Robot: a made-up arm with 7 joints.
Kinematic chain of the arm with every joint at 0, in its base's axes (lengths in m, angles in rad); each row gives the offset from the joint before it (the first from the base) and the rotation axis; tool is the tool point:
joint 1: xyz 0 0 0.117 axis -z
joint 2: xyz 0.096 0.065 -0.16 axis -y
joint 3: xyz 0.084 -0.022 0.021 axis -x
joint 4: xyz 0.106 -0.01 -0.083 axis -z
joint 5: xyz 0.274 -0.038 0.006 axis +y
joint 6: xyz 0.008 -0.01 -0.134 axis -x
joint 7: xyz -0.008 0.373 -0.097 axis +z
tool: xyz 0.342 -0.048 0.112
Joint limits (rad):
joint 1: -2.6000..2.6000
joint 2: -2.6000..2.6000
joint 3: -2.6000..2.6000
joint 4: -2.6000..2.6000
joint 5: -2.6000..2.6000
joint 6: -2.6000..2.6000
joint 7: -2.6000..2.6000
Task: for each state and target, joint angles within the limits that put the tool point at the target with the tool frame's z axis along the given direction. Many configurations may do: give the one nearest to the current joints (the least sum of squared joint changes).
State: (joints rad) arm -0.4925 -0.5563 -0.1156 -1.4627 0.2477 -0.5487 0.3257
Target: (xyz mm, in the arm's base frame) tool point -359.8 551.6 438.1 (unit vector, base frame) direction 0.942 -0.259 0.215
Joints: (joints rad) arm -1.3478 -0.4985 -0.9058 -1.0914 -0.5057 -0.0913 0.4459
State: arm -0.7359 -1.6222 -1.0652 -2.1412 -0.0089 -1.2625 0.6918
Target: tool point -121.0 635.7 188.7 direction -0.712 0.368 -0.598
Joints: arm -1.1731 -1.9890 -0.1798 -2.5291 0.3552 -1.4066 0.7488
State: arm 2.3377 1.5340 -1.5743 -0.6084 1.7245 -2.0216 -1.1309
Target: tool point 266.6 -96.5 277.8 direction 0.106 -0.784 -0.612
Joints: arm 1.7476 1.6194 -2.1496 0.0510 1.8767 -2.2640 -0.9429
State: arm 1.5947 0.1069 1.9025 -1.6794 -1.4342 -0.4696 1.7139
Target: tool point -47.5 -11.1 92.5 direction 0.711 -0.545 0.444
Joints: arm 1.2971 -0.4199 1.9241 -1.0414 -1.0755 -0.9851 2.4976
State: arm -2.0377 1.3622 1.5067 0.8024 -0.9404 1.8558 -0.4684
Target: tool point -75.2 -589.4 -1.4 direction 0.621 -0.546 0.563
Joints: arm -1.7058 1.8994 2.0273 1.2524 -0.4859 2.4247 -0.7424
